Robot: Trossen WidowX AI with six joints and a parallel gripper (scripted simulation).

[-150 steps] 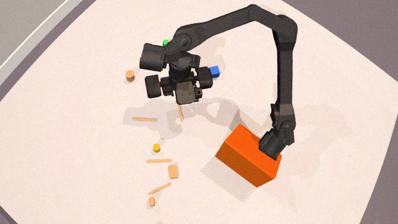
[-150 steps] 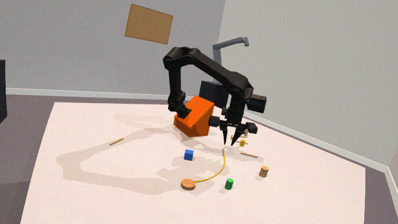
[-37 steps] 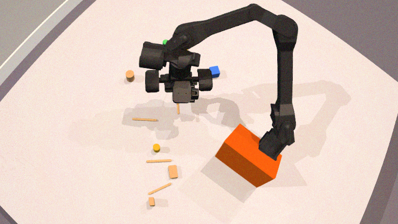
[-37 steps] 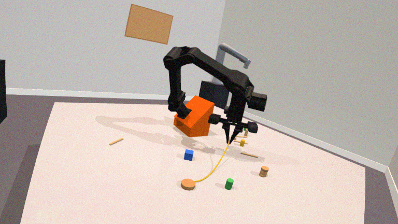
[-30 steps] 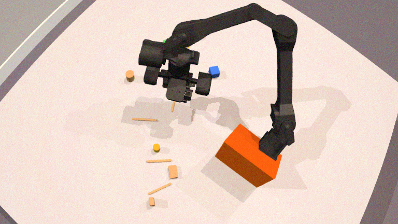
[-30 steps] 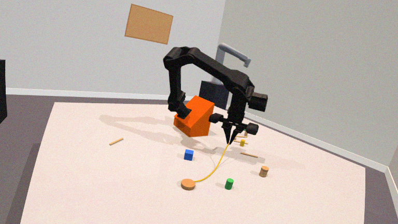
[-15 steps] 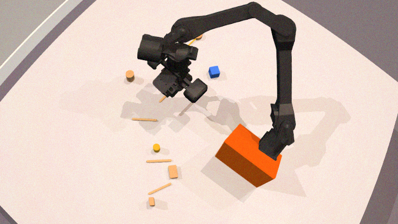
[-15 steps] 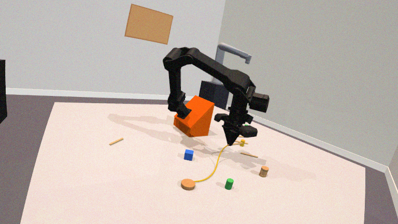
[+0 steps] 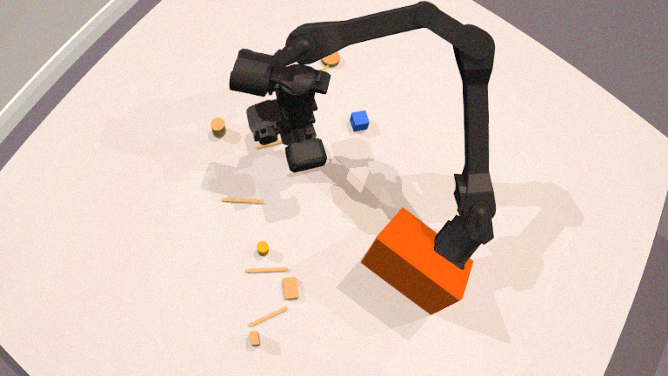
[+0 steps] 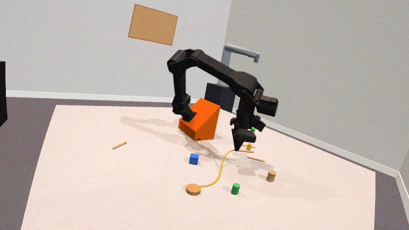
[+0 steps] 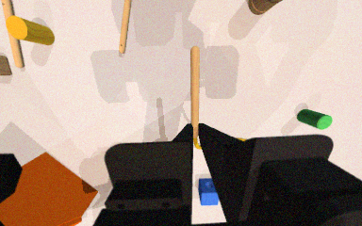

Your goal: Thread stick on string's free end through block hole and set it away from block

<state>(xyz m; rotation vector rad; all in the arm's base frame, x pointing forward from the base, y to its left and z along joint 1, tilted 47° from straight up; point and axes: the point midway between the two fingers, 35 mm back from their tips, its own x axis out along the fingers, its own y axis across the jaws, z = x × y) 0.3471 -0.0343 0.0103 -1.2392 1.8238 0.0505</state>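
Now: gripper tip 10 mm short of the thin wooden stick and 10 mm to the right of it. The rest, counted from my gripper tip: green cylinder 120 mm ahead, 130 mm to the right, 50 mm below; blue block 70 mm behind, 130 mm to the right, 50 mm below; tan cylinder 150 mm ahead, 40 mm to the left, 50 mm below.
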